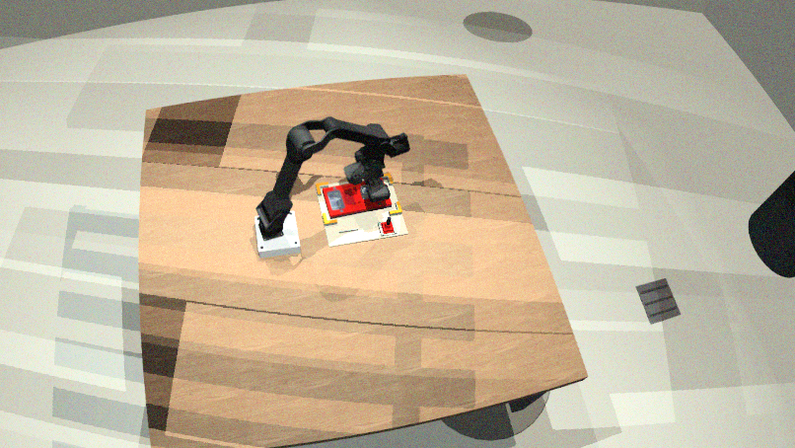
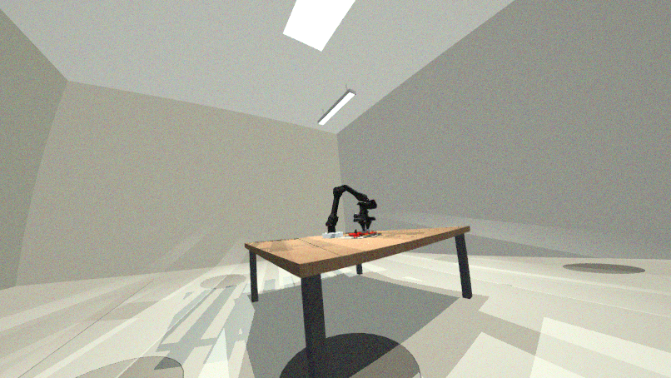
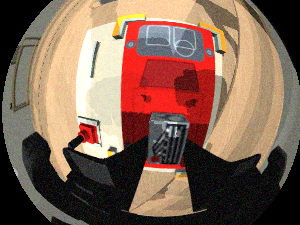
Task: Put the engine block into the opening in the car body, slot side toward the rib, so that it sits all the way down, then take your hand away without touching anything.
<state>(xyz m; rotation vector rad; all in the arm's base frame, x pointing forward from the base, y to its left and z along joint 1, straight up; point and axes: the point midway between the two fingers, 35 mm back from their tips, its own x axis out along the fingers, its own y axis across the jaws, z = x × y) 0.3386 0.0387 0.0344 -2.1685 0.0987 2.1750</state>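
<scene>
Right now the grey engine block is 1 cm below my gripper tip.
</scene>
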